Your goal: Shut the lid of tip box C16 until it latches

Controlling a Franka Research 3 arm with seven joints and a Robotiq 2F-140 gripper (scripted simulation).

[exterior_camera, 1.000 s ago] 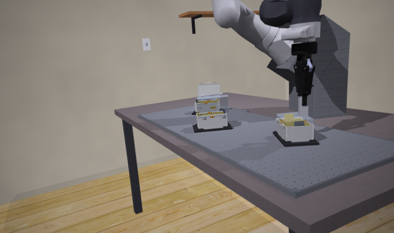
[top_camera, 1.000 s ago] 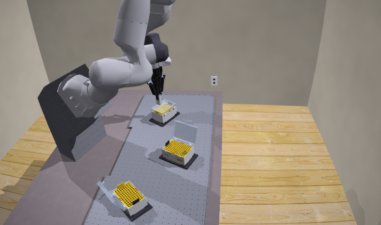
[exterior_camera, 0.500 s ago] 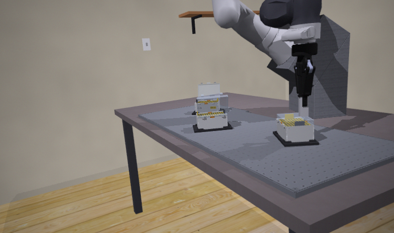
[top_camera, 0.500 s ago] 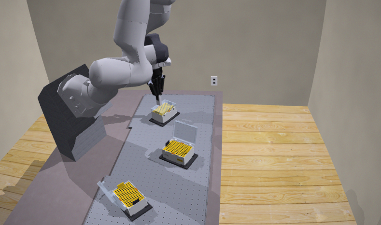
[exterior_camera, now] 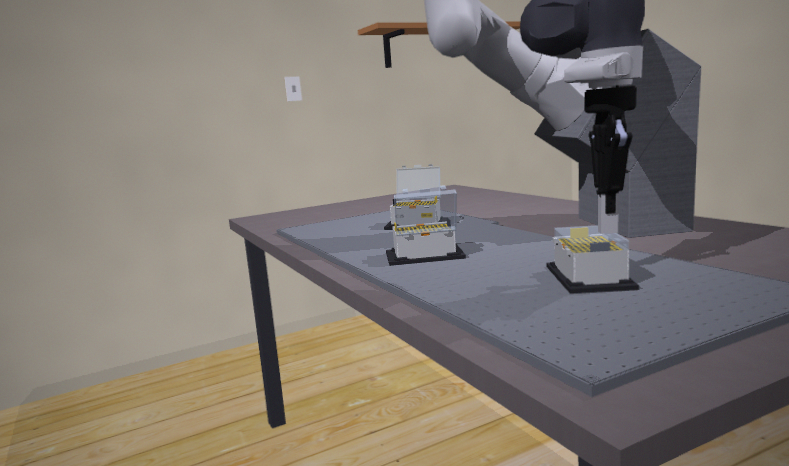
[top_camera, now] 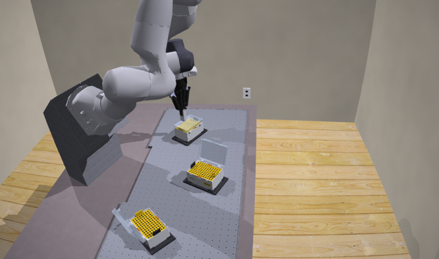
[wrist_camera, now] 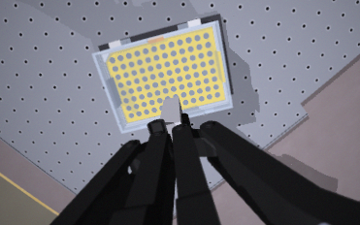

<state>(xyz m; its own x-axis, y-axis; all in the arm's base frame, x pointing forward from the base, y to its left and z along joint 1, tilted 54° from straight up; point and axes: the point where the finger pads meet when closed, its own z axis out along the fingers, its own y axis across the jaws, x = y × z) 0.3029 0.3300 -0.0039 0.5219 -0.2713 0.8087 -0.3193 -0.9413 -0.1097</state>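
Now: the tip box 3 cm ahead of my hand, 2 cm to the right of it and 6 cm below it.
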